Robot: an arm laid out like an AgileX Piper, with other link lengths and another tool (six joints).
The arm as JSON. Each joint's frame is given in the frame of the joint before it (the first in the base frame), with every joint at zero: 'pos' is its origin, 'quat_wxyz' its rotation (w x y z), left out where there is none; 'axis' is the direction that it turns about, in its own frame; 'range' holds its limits. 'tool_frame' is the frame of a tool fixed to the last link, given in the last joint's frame.
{
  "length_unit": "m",
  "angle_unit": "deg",
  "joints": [
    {
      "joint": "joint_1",
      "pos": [
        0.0,
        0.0,
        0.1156
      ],
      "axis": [
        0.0,
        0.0,
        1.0
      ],
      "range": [
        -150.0,
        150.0
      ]
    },
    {
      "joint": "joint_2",
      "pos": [
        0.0,
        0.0,
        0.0
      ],
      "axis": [
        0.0,
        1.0,
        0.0
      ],
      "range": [
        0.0,
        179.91
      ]
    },
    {
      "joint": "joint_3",
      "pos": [
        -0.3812,
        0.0,
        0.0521
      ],
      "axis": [
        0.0,
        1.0,
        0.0
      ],
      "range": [
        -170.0,
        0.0
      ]
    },
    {
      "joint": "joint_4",
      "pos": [
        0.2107,
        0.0,
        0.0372
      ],
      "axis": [
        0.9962,
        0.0,
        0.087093
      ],
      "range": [
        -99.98,
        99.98
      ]
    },
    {
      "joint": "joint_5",
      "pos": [
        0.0,
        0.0,
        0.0
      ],
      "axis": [
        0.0,
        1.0,
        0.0
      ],
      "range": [
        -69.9,
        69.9
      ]
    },
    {
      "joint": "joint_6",
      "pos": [
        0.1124,
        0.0,
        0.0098
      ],
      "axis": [
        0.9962,
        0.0,
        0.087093
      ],
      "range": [
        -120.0,
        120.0
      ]
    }
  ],
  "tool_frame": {
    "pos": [
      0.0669,
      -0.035,
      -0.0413
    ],
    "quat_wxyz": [
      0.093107,
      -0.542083,
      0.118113,
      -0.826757
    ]
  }
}
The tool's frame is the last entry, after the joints.
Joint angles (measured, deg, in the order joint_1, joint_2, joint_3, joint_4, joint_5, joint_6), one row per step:
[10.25, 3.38, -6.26, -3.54, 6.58, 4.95]
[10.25, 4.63, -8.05, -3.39, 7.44, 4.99]
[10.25, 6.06, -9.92, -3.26, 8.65, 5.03]
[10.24, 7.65, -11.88, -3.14, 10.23, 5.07]
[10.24, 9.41, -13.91, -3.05, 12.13, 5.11]
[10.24, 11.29, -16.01, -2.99, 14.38, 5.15]
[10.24, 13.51, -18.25, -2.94, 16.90, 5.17]
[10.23, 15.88, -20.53, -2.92, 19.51, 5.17]
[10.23, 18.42, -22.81, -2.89, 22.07, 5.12]
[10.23, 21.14, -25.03, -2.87, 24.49, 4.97]
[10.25, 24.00, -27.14, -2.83, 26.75, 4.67]
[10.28, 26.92, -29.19, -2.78, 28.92, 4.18]
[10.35, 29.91, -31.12, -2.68, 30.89, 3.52]
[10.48, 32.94, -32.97, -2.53, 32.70, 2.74]
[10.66, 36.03, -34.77, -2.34, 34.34, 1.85]
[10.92, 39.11, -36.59, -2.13, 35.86, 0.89]
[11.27, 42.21, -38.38, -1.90, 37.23, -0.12]
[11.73, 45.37, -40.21, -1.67, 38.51, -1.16]
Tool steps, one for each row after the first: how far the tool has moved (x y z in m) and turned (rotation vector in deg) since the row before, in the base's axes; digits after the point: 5 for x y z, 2 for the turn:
[0.00096, 0.00024, 0.00908, 0.14, 0.35, -0.03]
[0.00113, 0.00020, 0.00848, 0.04, 0.79, -0.05]
[0.00127, 0.00016, 0.00787, -0.05, 1.22, -0.08]
[0.00149, 0.00014, 0.00729, -0.15, 1.63, -0.09]
[0.00157, 0.00007, 0.00663, -0.24, 2.02, -0.11]
[0.00218, 0.00013, 0.00662, -0.35, 2.47, -0.12]
[0.00263, 0.00015, 0.00653, -0.44, 2.66, -0.14]
[0.00335, 0.00028, 0.00654, -0.50, 2.77, -0.11]
[0.00429, 0.00038, 0.00639, -0.62, 2.85, -0.08]
[0.00522, 0.00051, 0.00594, -0.76, 2.92, 0.00]
[0.00592, 0.00053, 0.00562, -0.93, 2.93, 0.10]
[0.00681, 0.00075, 0.00511, -1.03, 2.91, 0.25]
[0.00760, 0.00102, 0.00465, -1.08, 2.86, 0.41]
[0.00852, 0.00133, 0.00431, -1.11, 2.79, 0.56]
[0.00926, 0.00166, 0.00424, -1.11, 2.64, 0.72]
[0.01007, 0.00209, 0.00382, -1.11, 2.53, 0.88]
[0.01099, 0.00260, 0.00354, -1.11, 2.46, 1.05]

